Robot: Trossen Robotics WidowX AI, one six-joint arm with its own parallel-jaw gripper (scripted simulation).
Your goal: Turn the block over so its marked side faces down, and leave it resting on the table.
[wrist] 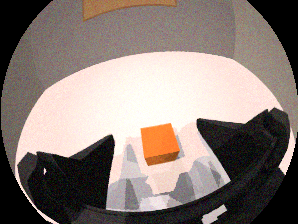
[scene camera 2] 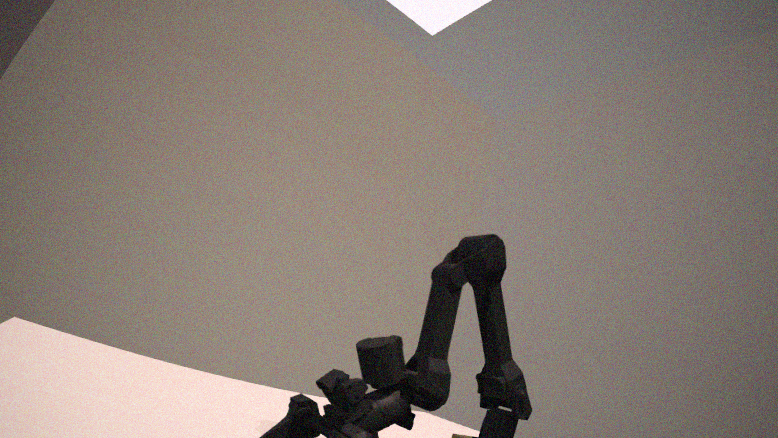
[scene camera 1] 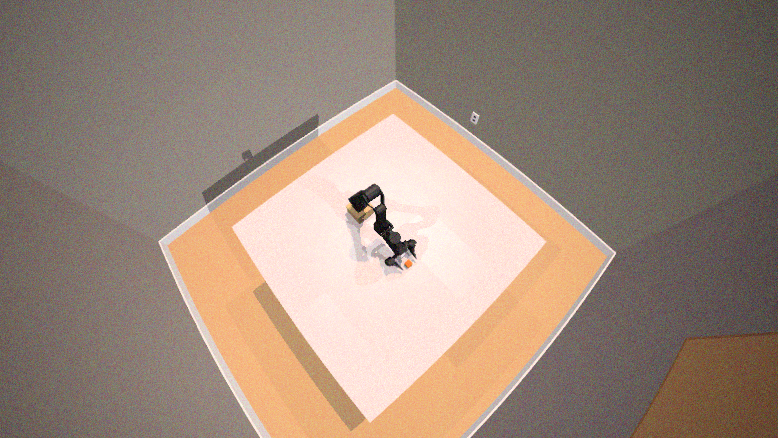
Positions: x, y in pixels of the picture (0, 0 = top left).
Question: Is the gripper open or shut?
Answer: Open.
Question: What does the gripper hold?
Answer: Nothing.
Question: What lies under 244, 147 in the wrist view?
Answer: The gripper.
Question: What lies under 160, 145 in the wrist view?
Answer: An orange block.
